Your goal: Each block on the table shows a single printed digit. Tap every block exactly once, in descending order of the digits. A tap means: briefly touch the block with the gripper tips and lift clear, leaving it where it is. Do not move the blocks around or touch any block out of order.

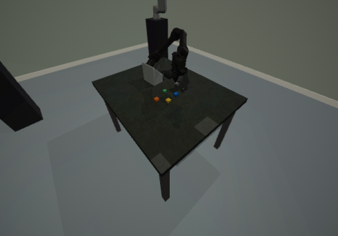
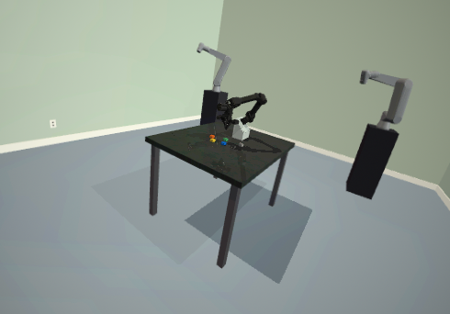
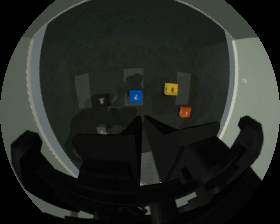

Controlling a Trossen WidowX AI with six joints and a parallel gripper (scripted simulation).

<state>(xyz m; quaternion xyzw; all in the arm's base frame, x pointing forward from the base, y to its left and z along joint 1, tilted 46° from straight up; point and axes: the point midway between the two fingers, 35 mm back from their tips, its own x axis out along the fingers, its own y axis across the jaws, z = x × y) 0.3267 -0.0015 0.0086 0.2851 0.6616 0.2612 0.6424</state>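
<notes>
Right now the blue block is 12 cm below my gripper tip and 1 cm ahead of it. Also, from my gripper tip: yellow block: 12 cm below, 10 cm to the right, 2 cm ahead; then dark block: 12 cm below, 9 cm to the left, 1 cm ahead; then green block: 12 cm below, 9 cm behind, 4 cm to the right.
</notes>
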